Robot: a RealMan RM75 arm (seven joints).
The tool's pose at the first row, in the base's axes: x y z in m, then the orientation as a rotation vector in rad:
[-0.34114, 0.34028, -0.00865, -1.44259, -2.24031, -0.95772]
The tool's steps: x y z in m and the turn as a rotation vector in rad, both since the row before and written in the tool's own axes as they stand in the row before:
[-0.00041, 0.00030, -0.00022, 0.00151, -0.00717, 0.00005]
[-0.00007, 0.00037, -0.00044, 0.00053, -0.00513, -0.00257]
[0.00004, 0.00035, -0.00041, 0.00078, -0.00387, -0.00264]
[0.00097, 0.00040, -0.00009, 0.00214, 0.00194, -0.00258]
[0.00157, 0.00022, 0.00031, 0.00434, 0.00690, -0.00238]
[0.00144, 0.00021, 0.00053, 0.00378, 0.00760, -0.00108]
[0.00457, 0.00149, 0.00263, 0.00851, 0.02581, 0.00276]
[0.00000, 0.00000, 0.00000, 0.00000, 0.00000, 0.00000]
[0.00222, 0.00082, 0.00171, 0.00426, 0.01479, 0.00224]
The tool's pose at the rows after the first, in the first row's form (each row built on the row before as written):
[-0.34071, 0.33993, -0.00862, -1.44768, -2.24559, -0.95212]
[-0.34039, 0.33969, -0.00820, -1.44897, -2.25170, -0.94959]
[-0.34014, 0.33954, -0.00775, -1.44909, -2.25702, -0.94740]
[-0.34023, 0.34026, -0.00699, -1.44409, -2.25838, -0.94647]
[-0.34071, 0.34161, -0.00625, -1.43446, -2.25636, -0.94525]
[-0.34113, 0.34301, -0.00574, -1.42583, -2.25253, -0.94469]
[-0.34167, 0.34832, -0.00450, -1.40480, -2.23285, -0.94612]
[-0.34167, 0.34832, -0.00450, -1.40480, -2.23285, -0.94612]
[-0.34184, 0.35121, -0.00412, -1.39370, -2.22085, -0.94742]

